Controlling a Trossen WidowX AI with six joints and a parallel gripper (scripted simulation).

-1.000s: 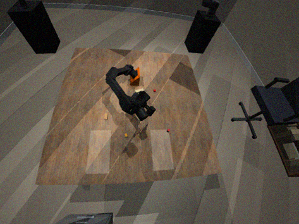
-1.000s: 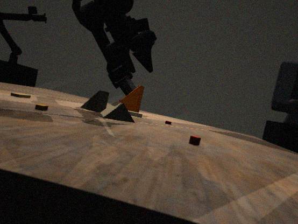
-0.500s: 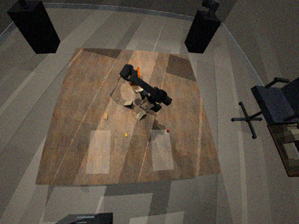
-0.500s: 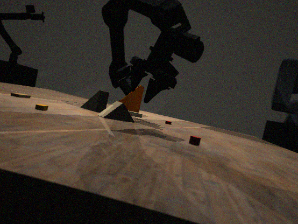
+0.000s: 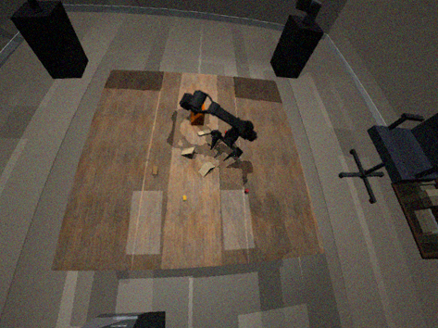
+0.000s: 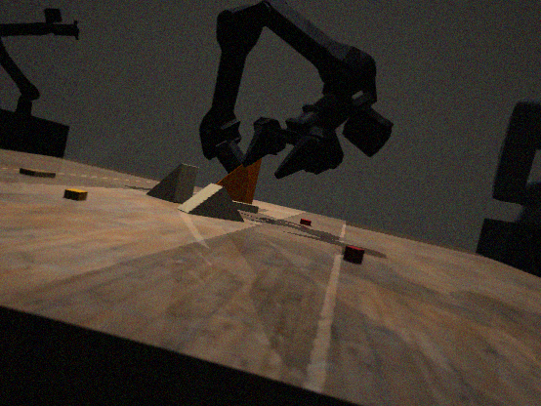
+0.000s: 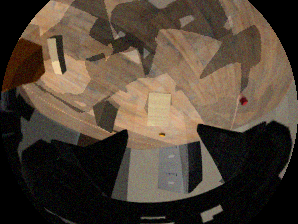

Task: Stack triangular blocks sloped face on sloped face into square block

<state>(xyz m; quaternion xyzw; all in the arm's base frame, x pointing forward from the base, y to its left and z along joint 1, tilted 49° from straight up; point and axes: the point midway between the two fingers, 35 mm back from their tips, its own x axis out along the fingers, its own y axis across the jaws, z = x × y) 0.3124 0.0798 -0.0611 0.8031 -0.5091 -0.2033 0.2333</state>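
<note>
The pale triangular block lies 6 cm below my gripper tip, 5 cm to the right of it and 4 cm ahead of it. Round my gripper tip: dark flat piece 33 cm to the right, 8 cm below, 3 cm ahead; then yellow piece 20 cm ahead, 18 cm to the right, 8 cm below.
</note>
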